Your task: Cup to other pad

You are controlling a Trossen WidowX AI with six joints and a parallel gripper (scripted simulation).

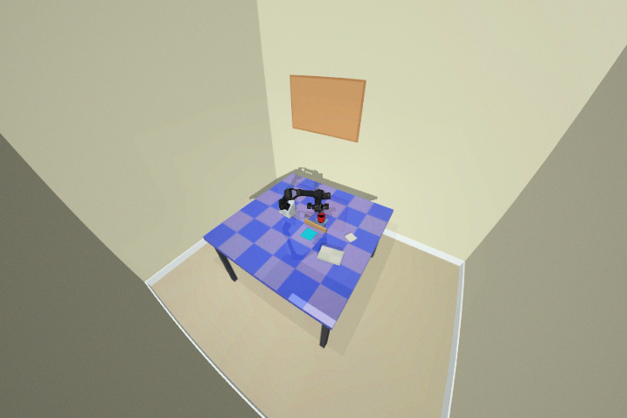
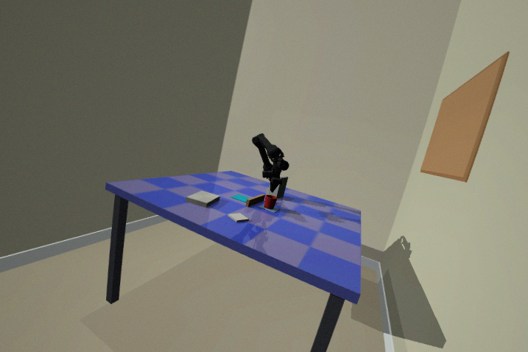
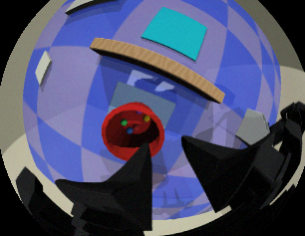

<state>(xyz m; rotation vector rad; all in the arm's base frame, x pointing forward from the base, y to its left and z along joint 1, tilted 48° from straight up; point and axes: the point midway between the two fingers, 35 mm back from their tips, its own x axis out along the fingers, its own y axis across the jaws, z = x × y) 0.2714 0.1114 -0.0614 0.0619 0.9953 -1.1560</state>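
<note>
My gripper tip is now 6 cm above the red cup, 3 cm short of it and 2 cm to the right of it. Also, from my gripper tip: pale blue pad 11 cm below, 2 cm to the left, 2 cm ahead; wooden bar 9 cm below, 7 cm to the right, 4 cm ahead; turquoise pad 17 cm to the right, 11 cm below, 5 cm ahead.
</note>
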